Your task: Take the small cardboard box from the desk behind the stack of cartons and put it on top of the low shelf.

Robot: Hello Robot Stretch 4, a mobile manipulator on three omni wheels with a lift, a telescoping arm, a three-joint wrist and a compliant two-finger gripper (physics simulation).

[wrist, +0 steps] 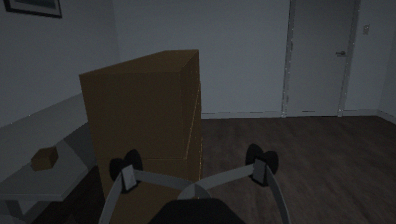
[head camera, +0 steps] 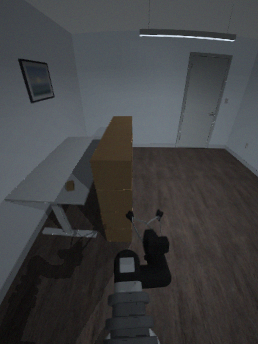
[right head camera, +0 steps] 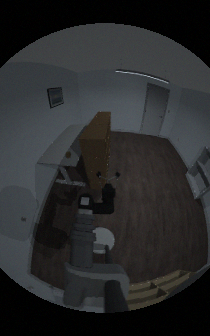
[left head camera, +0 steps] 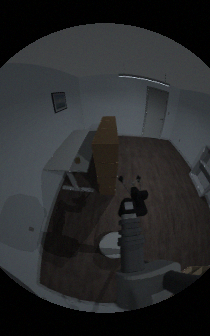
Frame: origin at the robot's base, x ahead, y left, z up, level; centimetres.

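Seen in the pictures: gripper, between the fingertips: point(wrist: 194, 160) point(head camera: 144, 211) point(right head camera: 107, 172) point(left head camera: 128, 176); robot's base, origin of its link: point(right head camera: 99, 239) point(left head camera: 113, 244).
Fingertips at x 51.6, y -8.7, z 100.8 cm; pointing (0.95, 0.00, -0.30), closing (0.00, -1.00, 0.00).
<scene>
Offsets run from my fingertips to a thing's top centre. "spot": to the spot under its first point. Level surfaces: height alone.
The small cardboard box {dz -26.6, dx +56.3, dy +58.3 cm} point(head camera: 70, 185) point(left head camera: 77, 160) point(right head camera: 68, 155) point(wrist: 45, 158) sits near the front edge of the grey desk {dz -31.6 cm} point(head camera: 45, 170) point(left head camera: 65, 150) point(right head camera: 57, 150), left of the tall stack of brown cartons {spot: dz -8.4, dx +41.4, dy +15.6 cm} point(head camera: 114, 175) point(left head camera: 106, 152) point(right head camera: 95, 147) point(wrist: 140, 115). My gripper point(head camera: 145, 215) point(left head camera: 130, 178) point(right head camera: 108, 175) point(wrist: 194, 160) is open and empty, its fingers wide apart, on the near side of the stack and towards its right. The stack stands between the gripper and the box. A low wooden shelf point(right head camera: 150, 285) with compartments shows partly at the bottom right of the right head view.
A pale shelf-like unit point(left head camera: 197, 186) point(right head camera: 193, 185) stands at the right wall. The desk runs along the left wall, under a framed picture point(head camera: 37, 80) point(left head camera: 59, 102) point(right head camera: 55, 97). A door point(head camera: 204, 100) point(wrist: 320, 60) is in the far wall. Dark shadows fall on the floor at the left.
</scene>
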